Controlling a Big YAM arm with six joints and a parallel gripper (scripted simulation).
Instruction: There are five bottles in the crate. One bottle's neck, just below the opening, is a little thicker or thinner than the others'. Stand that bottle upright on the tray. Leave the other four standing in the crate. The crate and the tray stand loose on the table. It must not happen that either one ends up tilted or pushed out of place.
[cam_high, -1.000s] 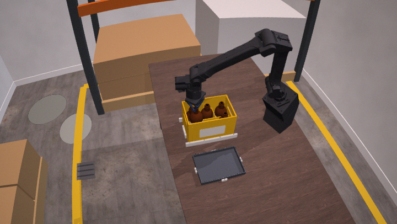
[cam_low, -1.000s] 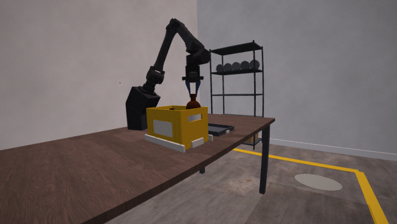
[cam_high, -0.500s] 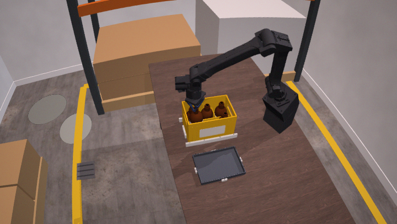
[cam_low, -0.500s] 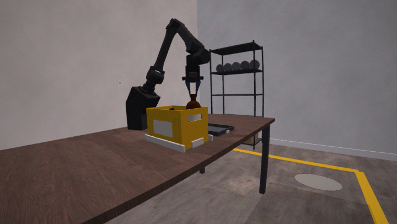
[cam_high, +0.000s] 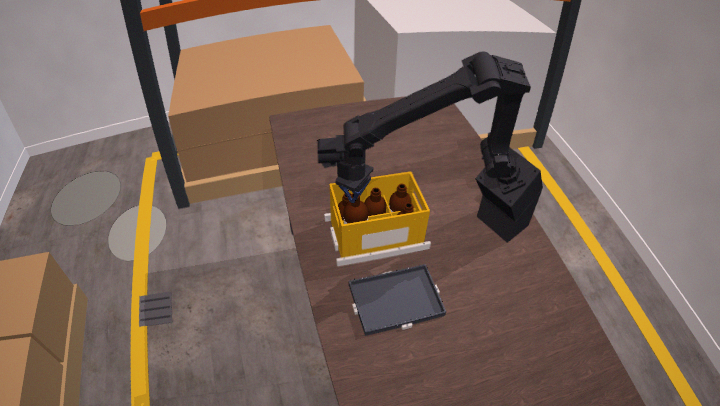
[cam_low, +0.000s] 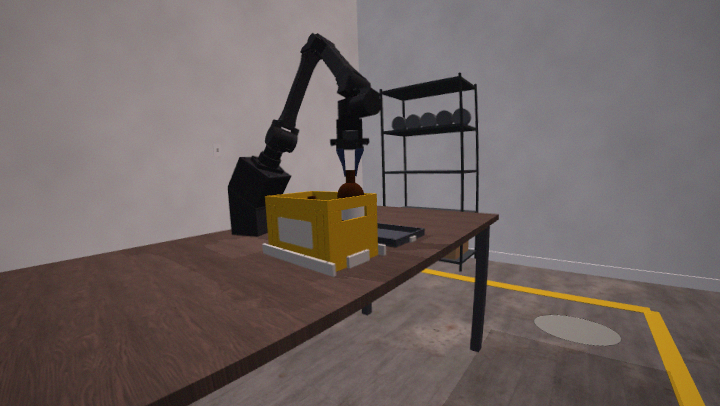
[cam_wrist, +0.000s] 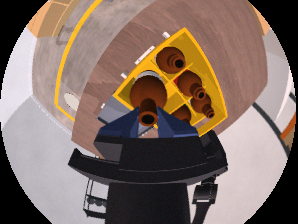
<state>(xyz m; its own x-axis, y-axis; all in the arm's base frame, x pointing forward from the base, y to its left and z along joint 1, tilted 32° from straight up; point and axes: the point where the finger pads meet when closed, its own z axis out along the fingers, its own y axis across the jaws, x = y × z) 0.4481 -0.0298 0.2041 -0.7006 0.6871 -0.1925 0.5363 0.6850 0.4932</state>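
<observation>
Now: hand 70 mm above the glass bottle. From my hand the other things lie so: dark tray (220 mm to the left, 220 mm below, 110 mm behind); then yellow crate (150 mm below, 80 mm behind, 50 mm to the right).
</observation>
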